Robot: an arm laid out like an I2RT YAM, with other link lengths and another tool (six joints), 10 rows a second.
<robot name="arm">
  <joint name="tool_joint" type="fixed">
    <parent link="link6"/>
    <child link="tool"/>
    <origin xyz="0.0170 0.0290 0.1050" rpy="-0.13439 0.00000 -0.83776"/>
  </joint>
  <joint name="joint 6" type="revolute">
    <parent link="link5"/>
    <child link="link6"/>
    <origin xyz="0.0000 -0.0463 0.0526" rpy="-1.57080 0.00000 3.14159"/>
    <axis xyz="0 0 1"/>
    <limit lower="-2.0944" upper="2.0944"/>
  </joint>
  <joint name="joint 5" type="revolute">
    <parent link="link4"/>
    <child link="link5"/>
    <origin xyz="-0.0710 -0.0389 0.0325" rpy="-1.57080 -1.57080 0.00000"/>
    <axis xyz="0 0 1"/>
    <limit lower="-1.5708" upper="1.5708"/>
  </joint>
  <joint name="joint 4" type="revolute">
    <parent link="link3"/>
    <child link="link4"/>
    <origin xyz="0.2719 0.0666 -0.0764" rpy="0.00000 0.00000 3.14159"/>
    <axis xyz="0 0 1"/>
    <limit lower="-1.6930" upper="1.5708"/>
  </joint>
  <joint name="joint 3" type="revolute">
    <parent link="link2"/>
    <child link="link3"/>
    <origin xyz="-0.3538 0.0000 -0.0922" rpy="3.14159 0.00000 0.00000"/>
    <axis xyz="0 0 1"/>
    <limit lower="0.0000" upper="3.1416"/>
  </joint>
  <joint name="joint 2" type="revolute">
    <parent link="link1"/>
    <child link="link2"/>
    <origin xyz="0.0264 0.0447 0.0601" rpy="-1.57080 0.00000 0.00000"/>
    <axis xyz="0 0 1"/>
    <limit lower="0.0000" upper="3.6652"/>
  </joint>
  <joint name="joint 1" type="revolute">
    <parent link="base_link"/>
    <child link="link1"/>
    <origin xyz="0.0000 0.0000 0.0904"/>
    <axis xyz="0 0 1"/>
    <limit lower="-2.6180" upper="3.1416"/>
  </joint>
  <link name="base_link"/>
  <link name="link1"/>
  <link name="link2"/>
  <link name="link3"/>
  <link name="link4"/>
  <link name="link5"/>
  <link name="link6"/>
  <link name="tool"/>
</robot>
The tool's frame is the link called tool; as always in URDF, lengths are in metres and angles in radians.
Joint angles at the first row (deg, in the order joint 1, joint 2, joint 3, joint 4, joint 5, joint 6):
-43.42, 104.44, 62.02, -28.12, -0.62, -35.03
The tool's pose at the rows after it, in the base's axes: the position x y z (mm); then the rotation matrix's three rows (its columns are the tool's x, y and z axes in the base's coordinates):
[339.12 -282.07 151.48], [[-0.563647 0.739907 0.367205], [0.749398 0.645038 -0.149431], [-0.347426 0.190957 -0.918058]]
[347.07 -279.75 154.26], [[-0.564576 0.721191 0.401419], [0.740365 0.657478 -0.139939], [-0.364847 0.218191 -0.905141]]
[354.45 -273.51 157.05], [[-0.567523 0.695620 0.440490], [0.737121 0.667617 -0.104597], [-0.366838 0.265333 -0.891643]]
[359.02 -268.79 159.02], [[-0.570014 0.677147 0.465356], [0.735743 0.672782 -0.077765], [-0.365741 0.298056 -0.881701]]
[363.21 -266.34 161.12], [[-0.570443 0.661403 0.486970], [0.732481 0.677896 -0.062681], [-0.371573 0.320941 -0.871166]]
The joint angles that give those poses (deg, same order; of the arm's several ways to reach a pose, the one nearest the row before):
-43.42, 104.49, 62.02, -26.83, -0.67, -32.97
-43.05, 104.49, 62.02, -25.50, -2.28, -33.04
-42.81, 104.49, 62.02, -24.91, -5.26, -33.04
-42.65, 104.49, 62.02, -24.64, -7.36, -33.02
-42.54, 104.49, 62.02, -24.05, -8.84, -33.04

